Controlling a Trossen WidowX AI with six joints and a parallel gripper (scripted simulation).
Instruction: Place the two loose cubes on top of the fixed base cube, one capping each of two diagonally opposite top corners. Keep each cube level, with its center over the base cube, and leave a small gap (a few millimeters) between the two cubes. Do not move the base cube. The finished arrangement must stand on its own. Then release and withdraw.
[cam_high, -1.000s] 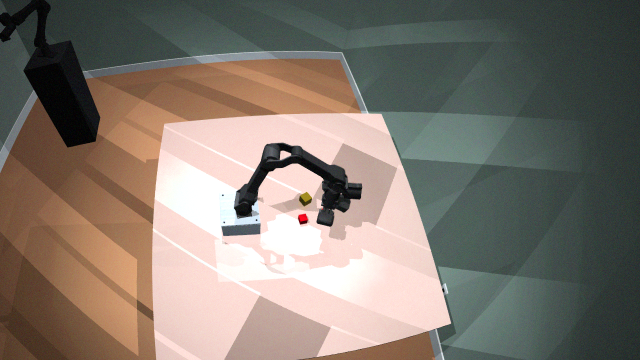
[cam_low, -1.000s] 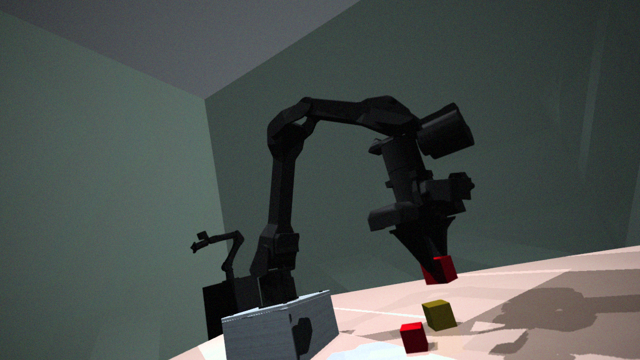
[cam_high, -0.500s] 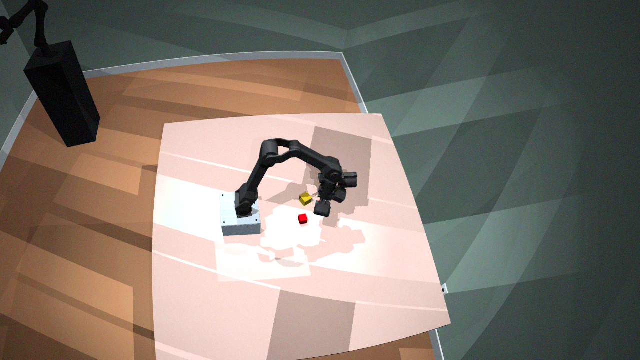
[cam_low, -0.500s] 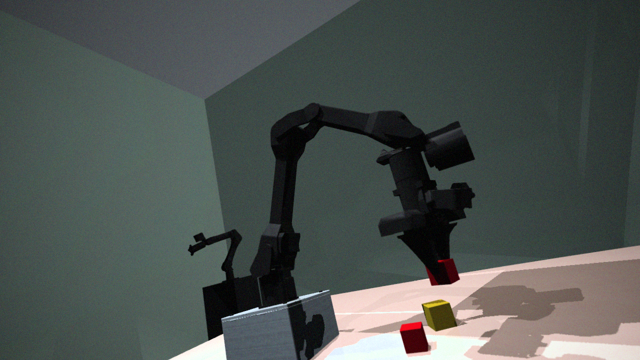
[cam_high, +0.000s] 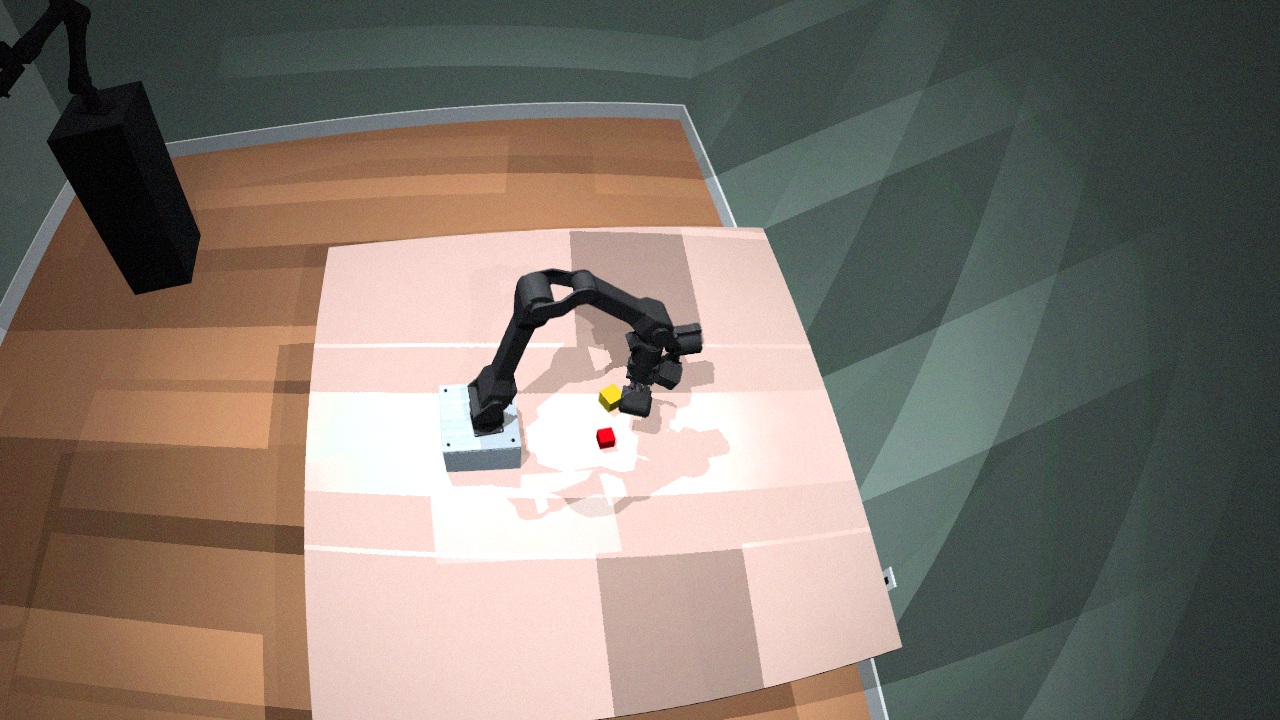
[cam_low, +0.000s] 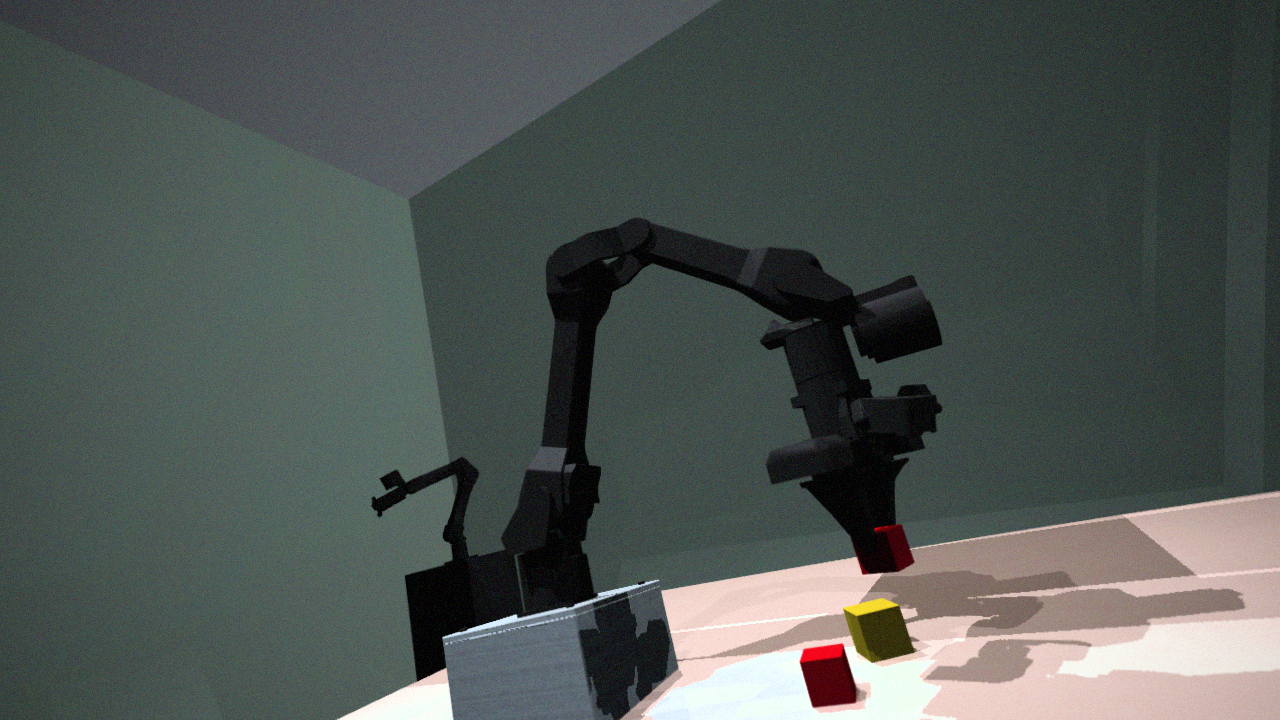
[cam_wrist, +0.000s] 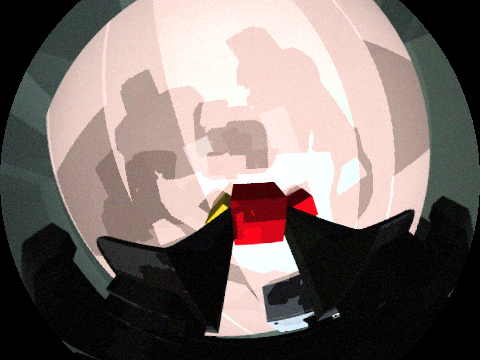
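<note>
The yellow cube is 3 cm behind my gripper tip, 5 cm to the left of it and 7 cm below it. Also, from my gripper tip: red cube: right at my gripper tip.
</note>
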